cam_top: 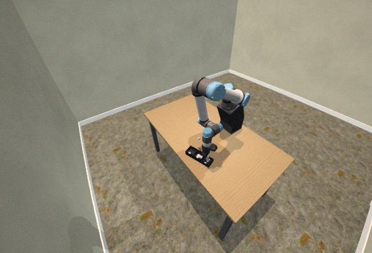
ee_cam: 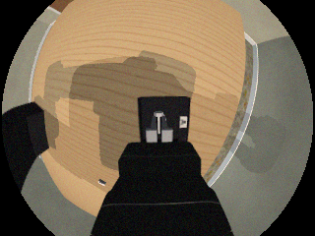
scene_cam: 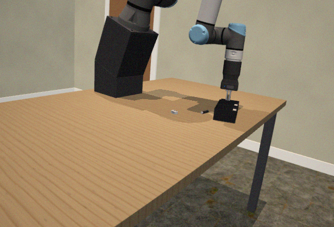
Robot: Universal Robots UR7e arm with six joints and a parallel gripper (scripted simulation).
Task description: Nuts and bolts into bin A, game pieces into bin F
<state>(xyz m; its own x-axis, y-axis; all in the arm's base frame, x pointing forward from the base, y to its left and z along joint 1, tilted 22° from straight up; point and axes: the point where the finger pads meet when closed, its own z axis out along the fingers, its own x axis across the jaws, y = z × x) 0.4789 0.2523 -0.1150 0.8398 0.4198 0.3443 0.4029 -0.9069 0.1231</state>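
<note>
Now: hand 10 mm to the right of the bolt and 10 mm above it. From my hand the other things lie so: small ring-shaped piece 40 mm below; then white speckled piece 80 mm to the right, 40 mm ahead, 30 mm below; then black bin 70 mm to the right, 50 mm ahead, 20 mm below.
</note>
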